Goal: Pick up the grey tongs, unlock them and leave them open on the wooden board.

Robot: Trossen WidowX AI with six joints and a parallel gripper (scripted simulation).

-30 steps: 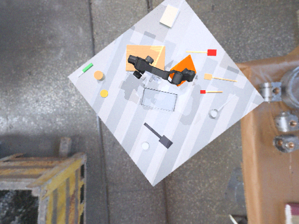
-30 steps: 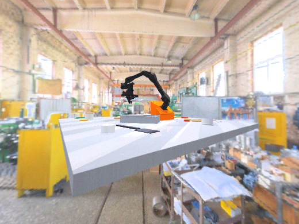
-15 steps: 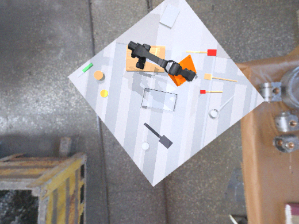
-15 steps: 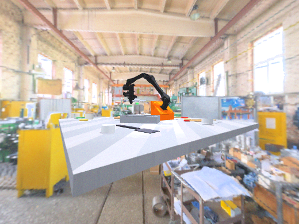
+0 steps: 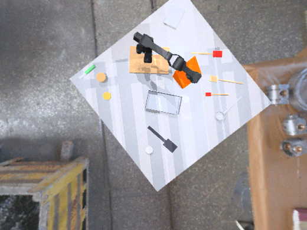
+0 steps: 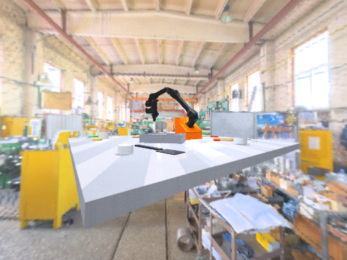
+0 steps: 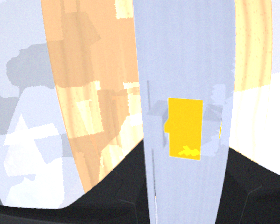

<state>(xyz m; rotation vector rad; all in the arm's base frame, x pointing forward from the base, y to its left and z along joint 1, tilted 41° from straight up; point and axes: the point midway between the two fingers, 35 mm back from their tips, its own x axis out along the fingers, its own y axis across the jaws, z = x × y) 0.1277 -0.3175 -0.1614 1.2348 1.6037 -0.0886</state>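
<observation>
Right now the wooden board is 150 mm below my gripper tip. Also, from my gripper tip: white plate (430 mm behind, 140 mm below, 120 mm to the right); then yellow lock piece (40 mm above, 20 mm to the right, 20 mm ahead); then roasting tin (360 mm to the left, 180 mm ahead, 130 mm below).
</observation>
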